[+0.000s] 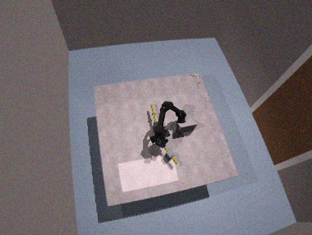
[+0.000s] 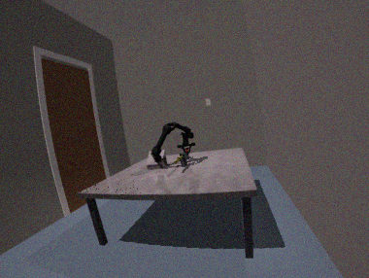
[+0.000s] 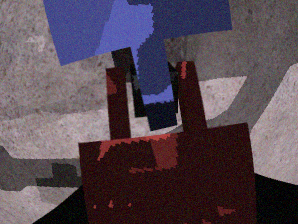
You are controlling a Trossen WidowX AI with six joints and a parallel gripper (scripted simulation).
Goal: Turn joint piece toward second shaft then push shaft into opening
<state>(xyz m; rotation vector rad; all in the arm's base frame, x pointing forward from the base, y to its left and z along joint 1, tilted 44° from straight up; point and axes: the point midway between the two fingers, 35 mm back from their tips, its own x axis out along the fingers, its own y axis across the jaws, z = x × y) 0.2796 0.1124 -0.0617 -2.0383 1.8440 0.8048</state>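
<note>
The red joint piece is 3 cm above my gripper tip and 2 cm to the left of it.
</note>
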